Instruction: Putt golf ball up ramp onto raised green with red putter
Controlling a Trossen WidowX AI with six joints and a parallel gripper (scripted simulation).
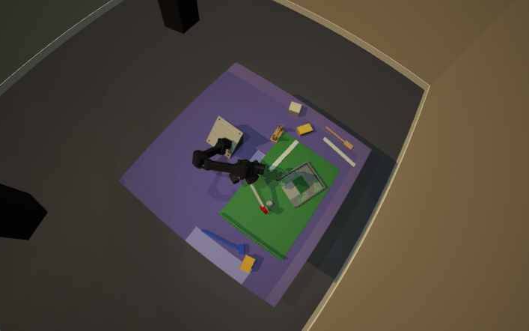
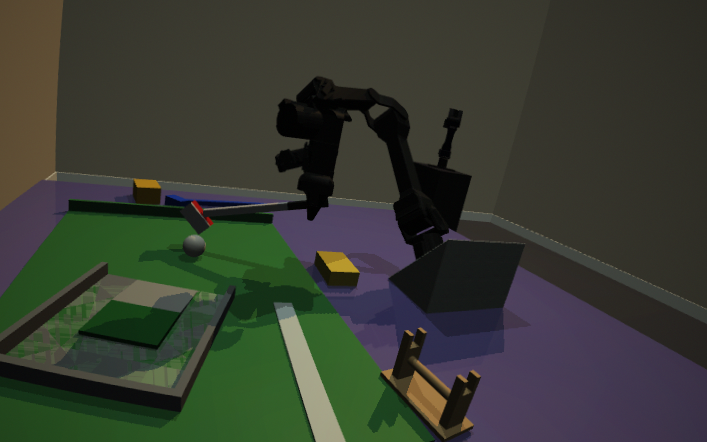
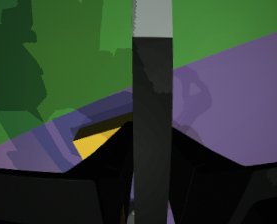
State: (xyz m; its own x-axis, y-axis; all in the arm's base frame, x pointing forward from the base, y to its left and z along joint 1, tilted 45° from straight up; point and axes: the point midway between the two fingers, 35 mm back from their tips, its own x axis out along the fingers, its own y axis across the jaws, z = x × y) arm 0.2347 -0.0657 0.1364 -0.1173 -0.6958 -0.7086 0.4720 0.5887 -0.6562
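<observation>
Now: gripper tip 11 cm short of the red putter and 5 cm to the left of it. Round my gripper tip: wooden stand: 2 cm ahead, 40 cm to the left, 7 cm below; then white golf ball: 21 cm ahead, 5 cm to the right, 8 cm below; then green mat: 25 cm ahead, 7 cm to the left, 10 cm below.
</observation>
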